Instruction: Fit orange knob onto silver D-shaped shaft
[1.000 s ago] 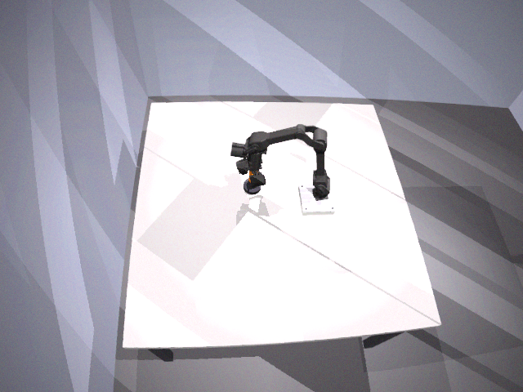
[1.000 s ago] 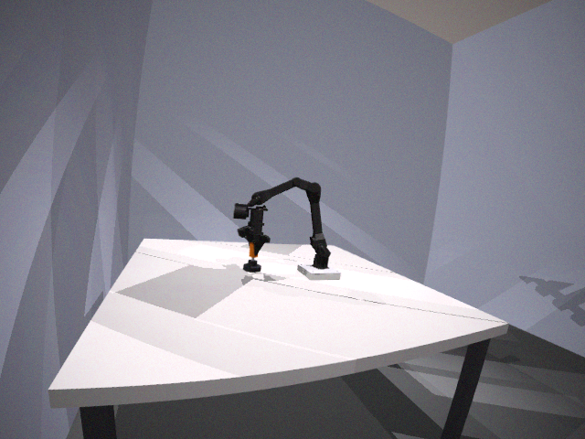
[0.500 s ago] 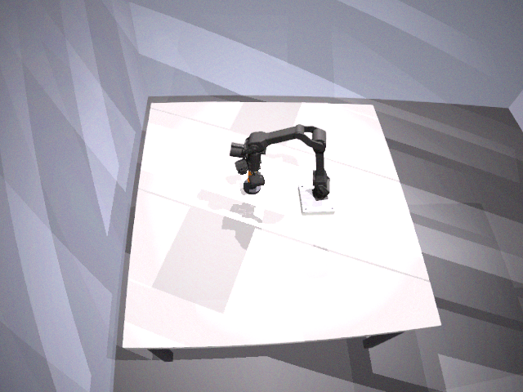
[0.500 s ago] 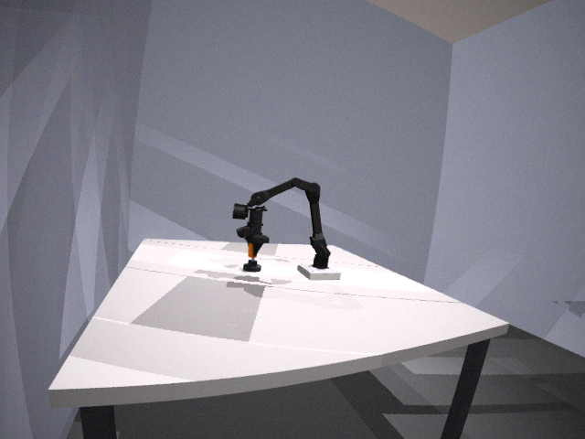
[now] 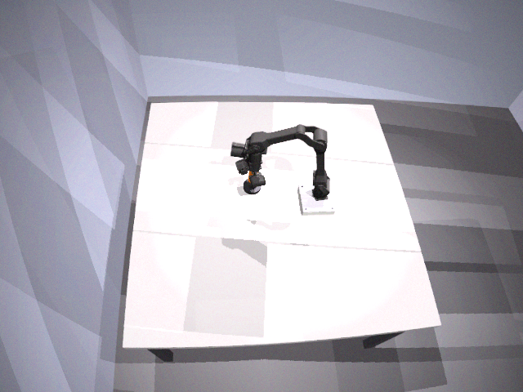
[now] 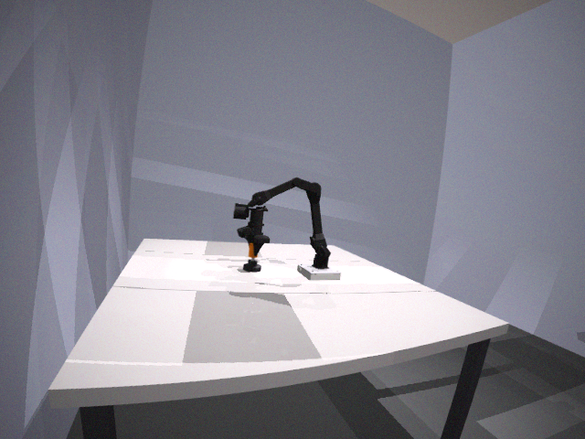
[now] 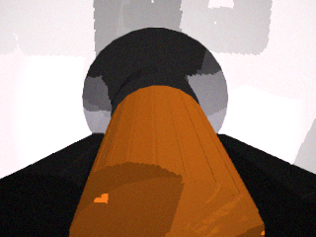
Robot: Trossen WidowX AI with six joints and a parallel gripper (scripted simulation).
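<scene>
Now: the orange knob 30 mm above my gripper tip. Also, from my gripper tip: pedestal (40 mm below).
</scene>
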